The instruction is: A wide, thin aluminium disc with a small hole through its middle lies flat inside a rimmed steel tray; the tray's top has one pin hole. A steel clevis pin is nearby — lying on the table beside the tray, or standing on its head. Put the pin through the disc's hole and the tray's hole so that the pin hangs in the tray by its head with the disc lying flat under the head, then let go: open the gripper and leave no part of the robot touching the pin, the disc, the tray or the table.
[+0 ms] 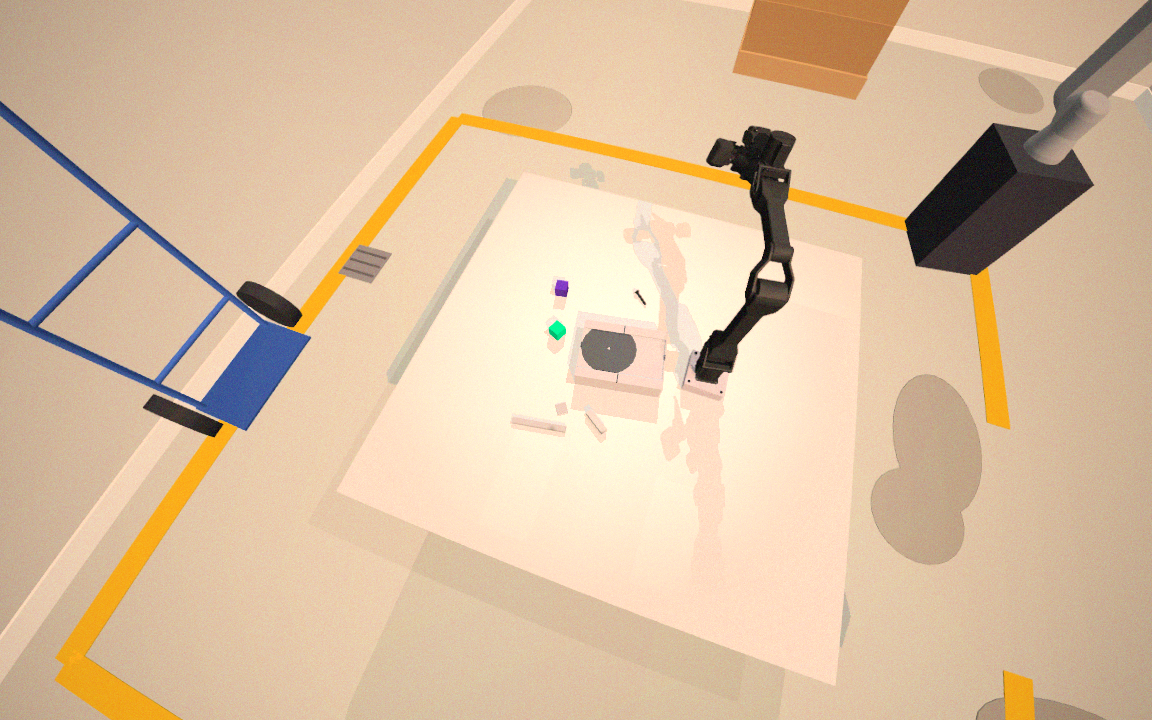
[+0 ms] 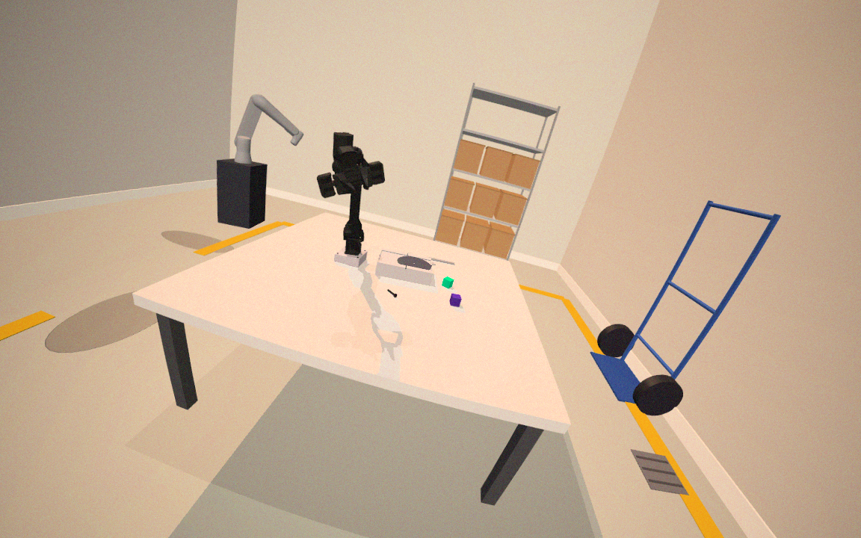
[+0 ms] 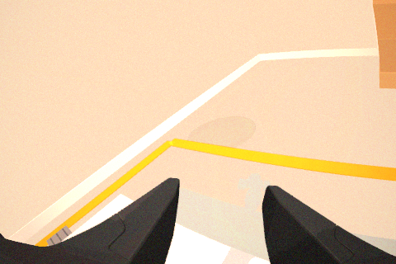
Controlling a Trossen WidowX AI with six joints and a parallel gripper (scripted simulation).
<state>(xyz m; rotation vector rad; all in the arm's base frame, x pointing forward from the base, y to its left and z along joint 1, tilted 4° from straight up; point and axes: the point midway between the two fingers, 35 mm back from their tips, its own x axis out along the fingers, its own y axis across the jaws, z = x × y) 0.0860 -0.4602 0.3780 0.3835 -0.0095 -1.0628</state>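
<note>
Now: the clevis pin 410 mm below my gripper tip, 240 mm to the left of it and 140 mm ahead of it. The rest, counted from my gripper tip: pale rimmed tray: 480 mm to the left, 370 mm below, 170 mm ahead; then aluminium disc: 470 mm to the left, 360 mm below, 210 mm ahead; then purple cube: 400 mm below, 400 mm ahead, 260 mm to the left.
</note>
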